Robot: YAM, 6 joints.
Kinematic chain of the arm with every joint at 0, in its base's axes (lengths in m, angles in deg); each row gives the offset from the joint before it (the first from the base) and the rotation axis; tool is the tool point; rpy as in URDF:
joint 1: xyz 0 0 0.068 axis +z
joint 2: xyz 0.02 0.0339 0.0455 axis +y
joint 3: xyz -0.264 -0.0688 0 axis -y
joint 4: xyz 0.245 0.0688 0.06 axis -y
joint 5: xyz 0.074 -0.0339 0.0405 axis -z
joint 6: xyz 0.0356 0 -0.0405 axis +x
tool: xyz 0 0 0 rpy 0 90 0
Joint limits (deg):
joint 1: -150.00..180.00
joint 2: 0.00..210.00
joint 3: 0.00..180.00
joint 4: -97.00..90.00
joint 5: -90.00..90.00
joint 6: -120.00..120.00
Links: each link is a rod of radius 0.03 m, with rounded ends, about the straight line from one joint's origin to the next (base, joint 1, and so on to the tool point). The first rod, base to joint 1, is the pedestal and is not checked.
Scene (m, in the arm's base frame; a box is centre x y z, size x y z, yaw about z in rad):
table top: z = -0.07
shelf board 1: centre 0.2 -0.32 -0 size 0.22 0.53 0.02 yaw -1.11
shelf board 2: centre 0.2 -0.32 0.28 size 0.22 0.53 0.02 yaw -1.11
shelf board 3: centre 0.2 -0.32 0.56 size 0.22 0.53 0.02 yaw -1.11
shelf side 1: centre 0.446 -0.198 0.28 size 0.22 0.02 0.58 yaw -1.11
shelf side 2: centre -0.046 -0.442 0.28 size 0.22 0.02 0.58 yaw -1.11
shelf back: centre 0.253 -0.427 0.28 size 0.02 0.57 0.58 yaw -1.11
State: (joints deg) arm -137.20 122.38 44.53 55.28 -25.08 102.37
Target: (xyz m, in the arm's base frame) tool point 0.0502 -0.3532 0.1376
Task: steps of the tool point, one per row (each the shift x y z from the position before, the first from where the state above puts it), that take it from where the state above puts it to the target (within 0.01 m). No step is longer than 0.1 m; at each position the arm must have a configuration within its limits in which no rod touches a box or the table.
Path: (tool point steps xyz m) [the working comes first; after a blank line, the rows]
Joints at the target: -84.82 109.35 40.94 57.81 -30.59 102.37
Straight joint move there: touches shelf side 2.

1: 0.0636 0.0019 0.0323
2: 0.0608 0.0168 0.0226
3: 0.0542 0.0296 0.0122
4: 0.0442 0.0388 0.0017
5: 0.0131 -0.0624 0.0091
6: 0.0296 -0.0611 0.0000
7: 0.0457 -0.0545 -0.0091

